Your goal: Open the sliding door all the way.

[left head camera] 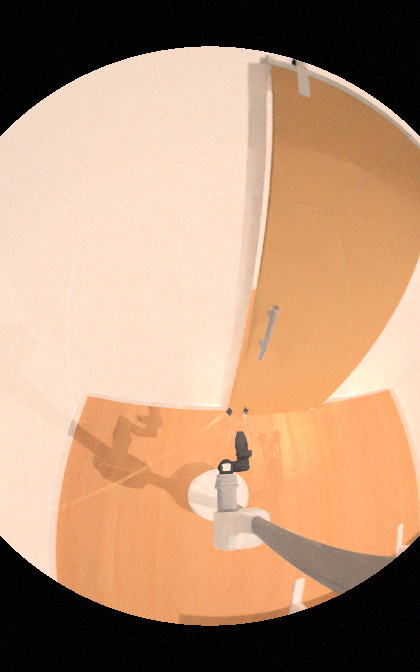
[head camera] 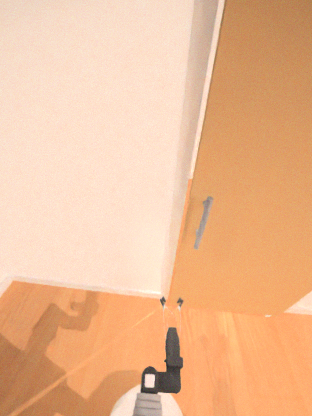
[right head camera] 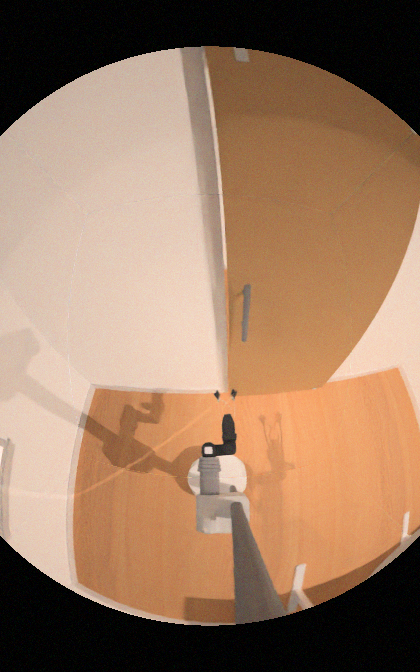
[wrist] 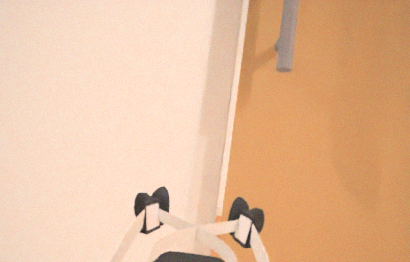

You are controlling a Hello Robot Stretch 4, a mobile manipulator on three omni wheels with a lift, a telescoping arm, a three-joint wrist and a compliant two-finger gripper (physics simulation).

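Places are measured from the robot's base along level axes (x left, y ahead, z down), in metres.
Where they show: gripper, between the fingertips: [left head camera: 236, 406] [head camera: 171, 296] [right head camera: 224, 389] [wrist: 199, 206].
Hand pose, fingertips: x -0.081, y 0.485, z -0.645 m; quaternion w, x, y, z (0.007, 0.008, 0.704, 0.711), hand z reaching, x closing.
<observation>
After its pixels a point has its place.
The sliding door [head camera: 260, 150] @(z -1.330, x -0.330, y 0.696 m) [left head camera: 330, 240] @(z -1.437, x -0.377, y 0.694 m) [right head camera: 310, 225] @(z -1.377, x -0.424, y 0.693 m) [wrist: 330, 150] @(z -0.728, x -0.304, y 0.697 m) is an orange-brown wooden panel hanging at the right in each view. Its grey bar handle [head camera: 203, 223] @(z -1.028, x -0.185, y 0.632 m) [left head camera: 269, 333] @(z -1.027, x -0.188, y 0.631 m) [right head camera: 245, 313] @(z -1.027, x -0.185, y 0.631 m) [wrist: 287, 37] @(z -0.899, x -0.185, y 0.631 m) stands upright near the door's left edge; in the wrist view its lower end shows at the top. My gripper [head camera: 171, 302] @(z -0.645, x -0.081, y 0.485 m) [left head camera: 237, 411] @(z -0.645, x -0.081, y 0.485 m) [right head camera: 225, 394] @(z -0.645, x -0.081, y 0.485 m) [wrist: 199, 206] @(z -0.645, x -0.081, y 0.485 m) is open with nothing between its fingertips. It is below the handle and to its left, apart from it. In the wrist view the fingertips appear on either side of the door's left edge.
A pale wall [head camera: 95, 140] @(z -1.308, x 0.280, y 0.773 m) [left head camera: 160, 280] @(z -1.194, x 0.267, y 0.773 m) [right head camera: 150, 280] @(z -1.144, x 0.207, y 0.771 m) [wrist: 100, 100] @(z -0.774, x 0.172, y 0.770 m) fills the left side. The top rail [left head camera: 350, 87] runs above the door. White legs [left head camera: 297, 592] [right head camera: 298, 580] stand on the wooden floor [left head camera: 150, 560] @(z 0.028, x 0.496, y -0.675 m) [right head camera: 150, 545] @(z 0.028, x 0.554, y -0.721 m) at the lower right.
</observation>
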